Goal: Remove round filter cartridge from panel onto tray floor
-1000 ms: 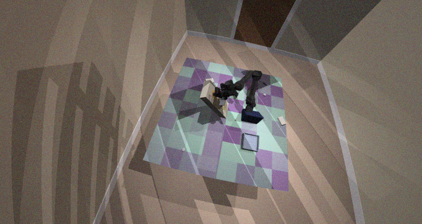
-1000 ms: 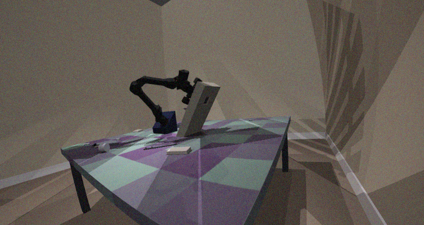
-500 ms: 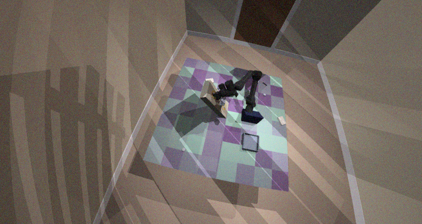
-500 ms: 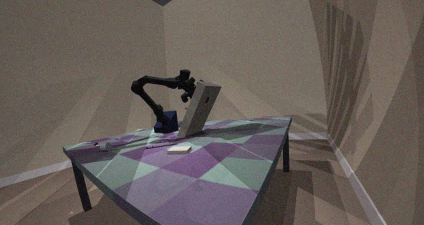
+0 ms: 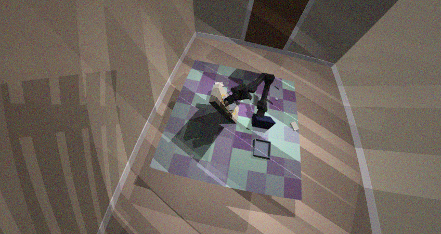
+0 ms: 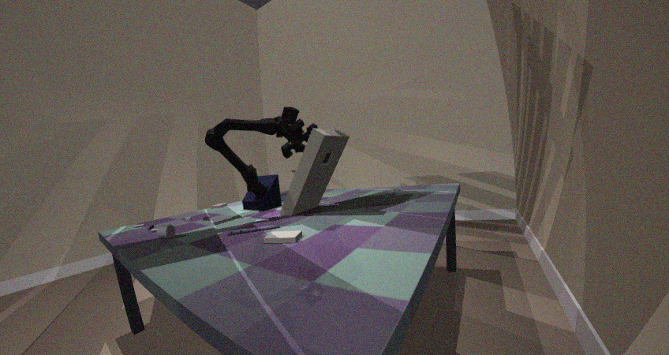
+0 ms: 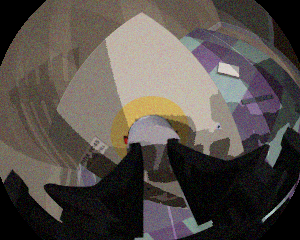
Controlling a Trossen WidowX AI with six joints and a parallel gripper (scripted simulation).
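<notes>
Right now the beige service panel is 2 cm behind my gripper tip and 9 cm below it. Also, from my gripper tip: round filter cartridge: 1 cm ahead, 1 cm below; grey square tray: 38 cm behind, 34 cm to the left, 24 cm below.
</notes>
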